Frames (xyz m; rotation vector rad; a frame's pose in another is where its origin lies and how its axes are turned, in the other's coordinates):
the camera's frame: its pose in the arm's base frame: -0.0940 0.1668 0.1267 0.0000 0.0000 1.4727
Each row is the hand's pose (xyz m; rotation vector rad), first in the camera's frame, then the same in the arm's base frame.
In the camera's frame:
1: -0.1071 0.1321 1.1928 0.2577 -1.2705 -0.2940
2: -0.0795 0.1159 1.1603 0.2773 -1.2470 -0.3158
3: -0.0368 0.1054 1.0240 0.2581 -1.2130 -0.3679
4: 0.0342 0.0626 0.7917 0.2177 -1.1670 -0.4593
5: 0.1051 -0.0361 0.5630 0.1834 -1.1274 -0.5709
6: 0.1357 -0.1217 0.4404 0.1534 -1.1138 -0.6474
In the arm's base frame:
1: -0.2360 0.0732 1.3195 1.0899 -0.8019 0.9618
2: -0.2171 0.0990 1.2870 1.0860 -0.7682 0.9471
3: -0.2025 0.1405 1.1507 1.0412 -0.7509 0.9087
4: -0.1529 0.2070 0.9184 0.9680 -0.7359 0.8363
5: -0.0478 0.2679 0.6897 0.9027 -0.7199 0.7404
6: 0.0404 0.2899 0.5671 0.8629 -0.7233 0.6706

